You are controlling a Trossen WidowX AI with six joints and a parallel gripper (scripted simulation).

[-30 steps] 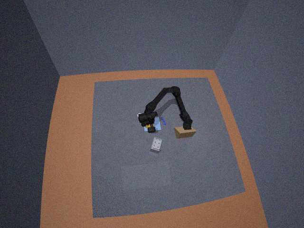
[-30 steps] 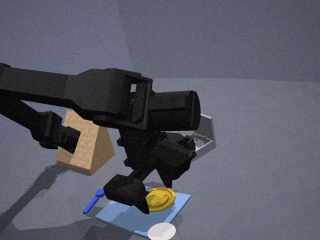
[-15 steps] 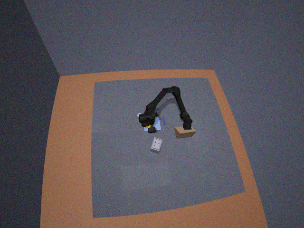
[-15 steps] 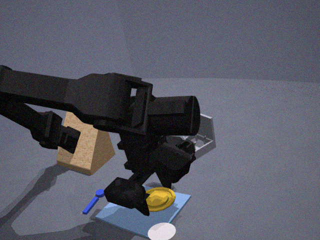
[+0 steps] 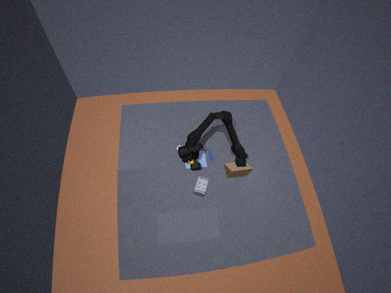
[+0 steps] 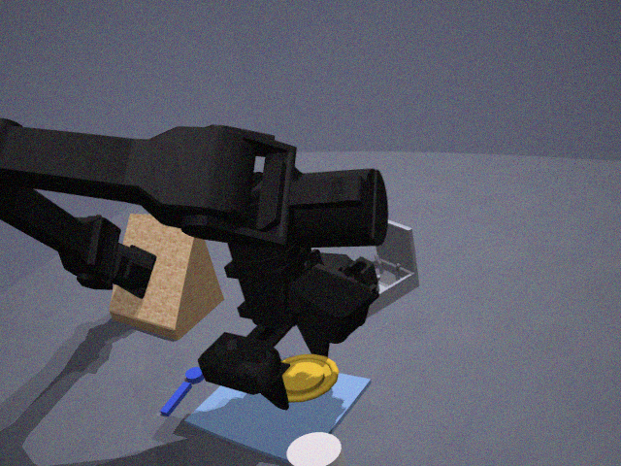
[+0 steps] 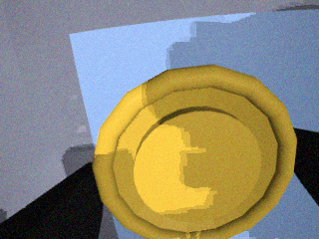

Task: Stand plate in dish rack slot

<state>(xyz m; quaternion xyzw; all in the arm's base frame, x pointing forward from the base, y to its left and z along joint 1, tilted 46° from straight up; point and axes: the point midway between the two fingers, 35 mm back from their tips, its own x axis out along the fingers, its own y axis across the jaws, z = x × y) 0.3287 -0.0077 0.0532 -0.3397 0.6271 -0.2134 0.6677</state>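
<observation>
Right now the grey dish rack is 180 mm to the left of my gripper tip and 50 mm behind it. Round my gripper tip: blue spoon: 140 mm behind, 60 mm to the right, 20 mm below; white cup: 90 mm to the right, 90 mm ahead; yellow plate: 10 mm above.
</observation>
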